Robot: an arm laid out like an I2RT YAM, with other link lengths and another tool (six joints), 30 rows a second.
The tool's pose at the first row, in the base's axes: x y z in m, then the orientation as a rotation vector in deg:
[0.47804, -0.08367, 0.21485, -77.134, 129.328, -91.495]
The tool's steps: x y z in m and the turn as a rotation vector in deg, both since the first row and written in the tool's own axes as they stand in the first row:
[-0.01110, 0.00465, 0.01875, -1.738, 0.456, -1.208]
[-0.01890, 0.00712, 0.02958, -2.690, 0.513, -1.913]
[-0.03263, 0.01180, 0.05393, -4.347, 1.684, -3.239]
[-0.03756, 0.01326, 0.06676, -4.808, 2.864, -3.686]
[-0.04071, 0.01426, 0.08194, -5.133, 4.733, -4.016]
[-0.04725, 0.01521, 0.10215, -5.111, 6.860, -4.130]
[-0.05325, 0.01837, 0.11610, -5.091, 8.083, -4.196]
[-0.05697, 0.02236, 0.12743, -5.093, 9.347, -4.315]
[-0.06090, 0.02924, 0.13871, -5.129, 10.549, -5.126]
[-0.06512, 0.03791, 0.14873, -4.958, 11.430, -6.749]
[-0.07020, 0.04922, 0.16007, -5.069, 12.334, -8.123]
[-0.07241, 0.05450, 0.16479, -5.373, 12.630, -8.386]
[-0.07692, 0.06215, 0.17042, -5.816, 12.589, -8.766]
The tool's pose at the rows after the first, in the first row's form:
[0.49147, -0.08953, 0.19806, -78.942, 131.122, -90.730]
[0.50021, -0.09199, 0.18798, -80.091, 131.977, -90.104]
[0.51805, -0.10018, 0.16753, 80.784, -132.535, 89.115]
[0.52665, -0.10612, 0.15849, 79.755, -131.659, 88.737]
[0.53561, -0.11503, 0.14945, 77.871, -130.498, 88.769]
[0.54921, -0.12534, 0.13677, 75.576, -129.270, 89.369]
[0.55800, -0.13125, 0.12543, 74.265, -128.552, 89.706]
[0.56356, -0.13672, 0.11557, 72.959, -127.760, 89.999]
[0.56747, -0.14178, 0.10336, 72.329, -126.291, 90.062]
[0.56983, -0.14559, 0.09019, 72.781, -124.059, 90.123]
[0.57179, -0.14957, 0.07399, 72.934, -122.206, 89.858]
[0.57231, -0.15112, 0.06675, 72.786, -121.914, 89.463]
[0.57327, -0.15159, 0.05629, 73.086, -121.735, 88.782]

